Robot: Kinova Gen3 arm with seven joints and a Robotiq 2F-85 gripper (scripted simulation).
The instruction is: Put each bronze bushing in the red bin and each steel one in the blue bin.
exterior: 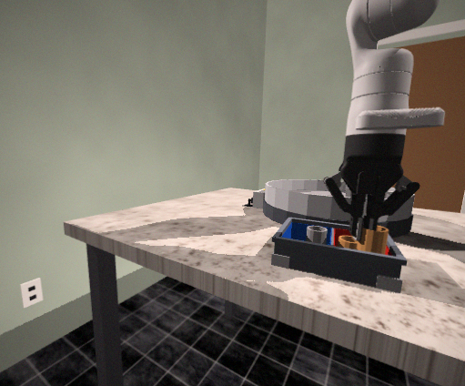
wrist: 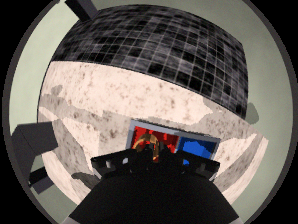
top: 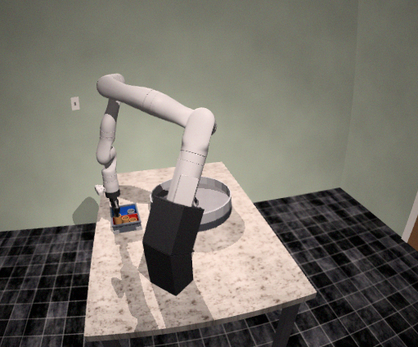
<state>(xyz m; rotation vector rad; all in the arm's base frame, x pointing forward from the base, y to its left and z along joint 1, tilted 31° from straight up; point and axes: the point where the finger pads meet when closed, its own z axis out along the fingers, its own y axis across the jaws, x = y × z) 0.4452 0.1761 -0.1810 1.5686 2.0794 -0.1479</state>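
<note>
The bin tray is 4 cm ahead of my hand, 4 cm to the right of it and 5 cm below it. Round my hand: turntable (5 cm ahead, 40 cm to the right, 3 cm below).
</note>
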